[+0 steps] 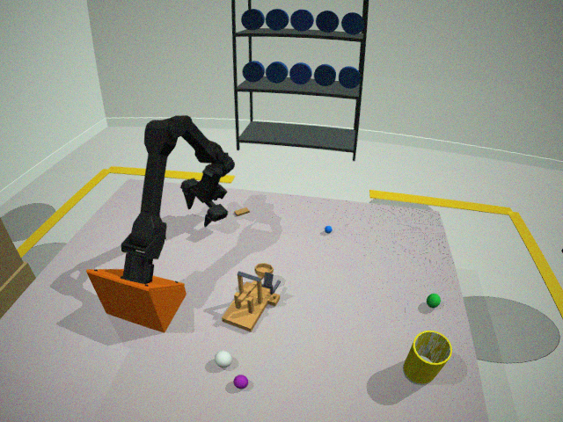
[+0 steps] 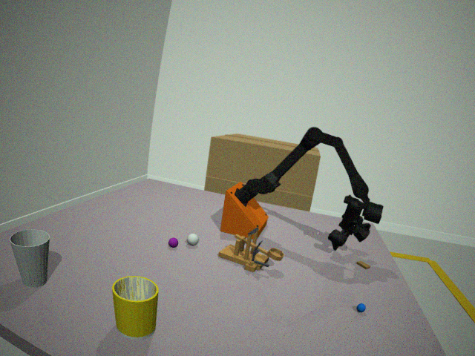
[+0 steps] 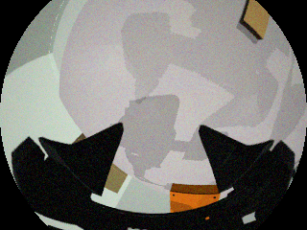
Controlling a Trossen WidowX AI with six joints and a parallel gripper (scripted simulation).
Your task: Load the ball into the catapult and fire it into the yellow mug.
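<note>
The wooden catapult is 260 mm ahead of my gripper tip, 330 mm to the right of it and 40 mm above it. From my gripper tip the other things lie so: small wooden block 140 mm ahead, 60 mm to the left, 10 mm below; white ball 200 mm ahead, 540 mm to the right; small blue ball 440 mm ahead, 20 mm to the right.
</note>
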